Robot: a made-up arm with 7 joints. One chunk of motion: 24 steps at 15 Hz.
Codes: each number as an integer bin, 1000 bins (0 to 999) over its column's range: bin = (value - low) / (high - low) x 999, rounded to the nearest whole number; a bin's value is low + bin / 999 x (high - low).
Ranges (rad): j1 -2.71..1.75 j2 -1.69..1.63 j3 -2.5..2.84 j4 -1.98..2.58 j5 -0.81..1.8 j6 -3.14..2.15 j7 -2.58..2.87
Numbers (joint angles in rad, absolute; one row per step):
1: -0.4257 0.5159 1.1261 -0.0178 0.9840 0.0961 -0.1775
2: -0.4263 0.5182 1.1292 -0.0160 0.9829 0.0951 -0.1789
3: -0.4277 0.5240 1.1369 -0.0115 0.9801 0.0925 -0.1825
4: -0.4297 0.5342 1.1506 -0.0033 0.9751 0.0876 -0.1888
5: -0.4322 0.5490 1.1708 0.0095 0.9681 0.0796 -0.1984
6: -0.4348 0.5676 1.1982 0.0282 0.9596 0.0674 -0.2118
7: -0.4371 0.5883 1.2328 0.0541 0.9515 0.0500 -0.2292
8: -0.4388 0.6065 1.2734 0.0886 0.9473 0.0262 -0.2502
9: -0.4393 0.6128 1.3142 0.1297 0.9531 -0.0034 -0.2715
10: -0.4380 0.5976 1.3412 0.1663 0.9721 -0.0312 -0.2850
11: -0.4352 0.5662 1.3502 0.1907 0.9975 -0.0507 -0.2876
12: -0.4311 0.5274 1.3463 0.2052 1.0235 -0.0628 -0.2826
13: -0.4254 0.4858 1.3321 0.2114 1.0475 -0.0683 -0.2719
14: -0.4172 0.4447 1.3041 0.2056 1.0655 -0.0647 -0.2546
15: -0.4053 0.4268 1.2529 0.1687 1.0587 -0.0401 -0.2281
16: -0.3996 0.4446 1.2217 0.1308 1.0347 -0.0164 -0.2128
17: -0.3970 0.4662 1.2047 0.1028 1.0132 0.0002 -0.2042
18: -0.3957 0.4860 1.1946 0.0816 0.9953 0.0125 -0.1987
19: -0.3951 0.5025 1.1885 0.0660 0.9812 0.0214 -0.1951
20: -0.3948 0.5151 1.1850 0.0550 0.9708 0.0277 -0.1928
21: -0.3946 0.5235 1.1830 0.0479 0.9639 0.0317 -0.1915
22: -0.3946 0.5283 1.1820 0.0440 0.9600 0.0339 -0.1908
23: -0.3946 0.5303 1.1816 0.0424 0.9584 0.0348 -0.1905
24: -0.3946 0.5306 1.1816 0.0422 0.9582 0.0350 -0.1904
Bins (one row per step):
1: 512 664 678 430 687 611 440
2: 512 664 679 430 686 611 440
3: 511 666 680 431 685 610 439
4: 511 669 683 433 683 610 438
5: 510 674 687 436 681 608 437
6: 510 679 692 440 677 606 434
7: 509 686 698 446 674 602 431
8: 509 691 706 453 673 598 427
9: 509 693 714 462 675 592 423
10: 509 688 719 470 682 587 421
11: 510 679 720 476 692 583 420
12: 510 667 720 479 702 581 421
13: 512 655 717 480 711 580 423
14: 514 642 712 479 718 581 426
15: 516 637 702 471 715 585 431
16: 518 642 696 462 706 590 434
17: 518 649 693 456 698 593 435
18: 518 655 691 452 691 595 436
19: 519 660 690 448 686 597 437
20: 519 664 689 446 682 598 438
21: 519 666 689 444 679 599 438
22: 519 667 689 443 677 599 438
23: 519 668 689 443 677 600 438
24: 519 668 689 443 677 600 438

